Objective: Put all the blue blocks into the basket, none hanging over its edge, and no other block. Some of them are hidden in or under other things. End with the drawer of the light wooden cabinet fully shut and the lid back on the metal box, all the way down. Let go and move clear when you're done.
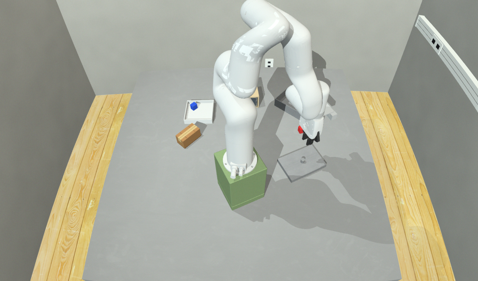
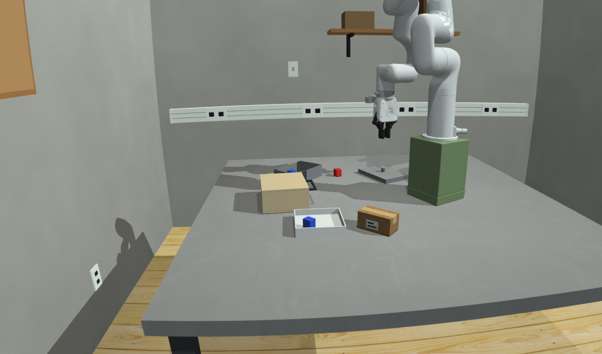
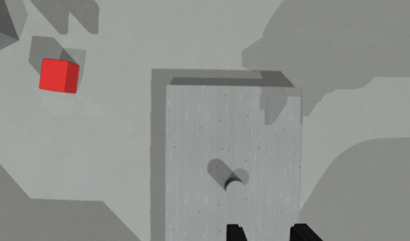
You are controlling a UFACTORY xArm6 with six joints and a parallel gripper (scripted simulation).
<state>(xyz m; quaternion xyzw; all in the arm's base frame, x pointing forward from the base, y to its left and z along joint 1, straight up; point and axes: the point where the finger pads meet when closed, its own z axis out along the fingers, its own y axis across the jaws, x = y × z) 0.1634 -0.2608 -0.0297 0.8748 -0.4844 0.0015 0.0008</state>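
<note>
Right now my hand is 360 mm short of the dark metal box, 40 mm to the right of it and 160 mm above it. The rest, counted from my hand: light wooden cabinet 380 mm ahead, 340 mm to the left, 150 mm below; then grey metal lid 170 mm below; then red block 200 mm ahead, 170 mm below.
</note>
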